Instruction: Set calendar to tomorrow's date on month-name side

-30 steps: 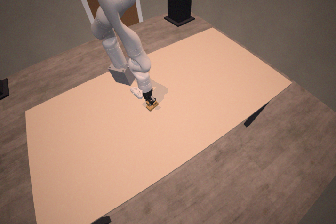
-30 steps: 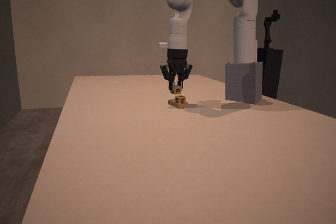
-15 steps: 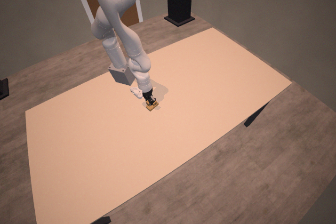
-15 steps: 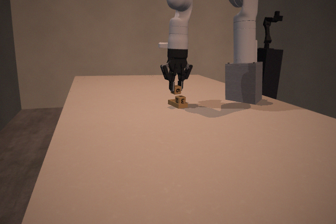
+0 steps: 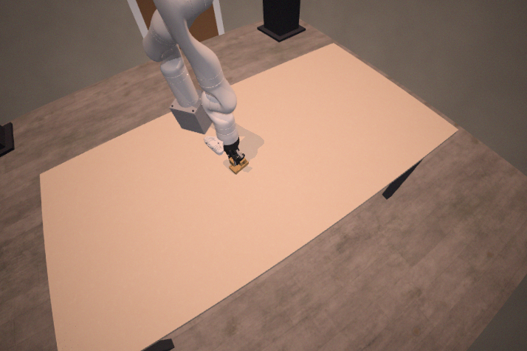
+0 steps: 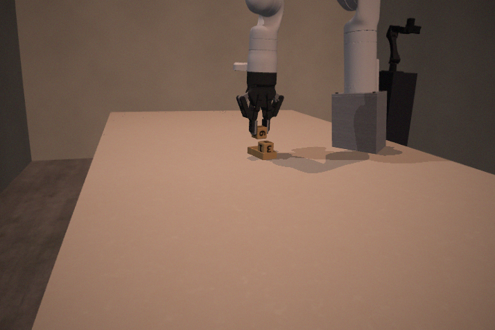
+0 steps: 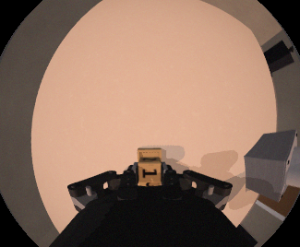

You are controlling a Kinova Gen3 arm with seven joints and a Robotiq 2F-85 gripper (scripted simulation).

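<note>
The wooden tray lies 60 mm below my hand and 20 mm to the left of it.
</note>
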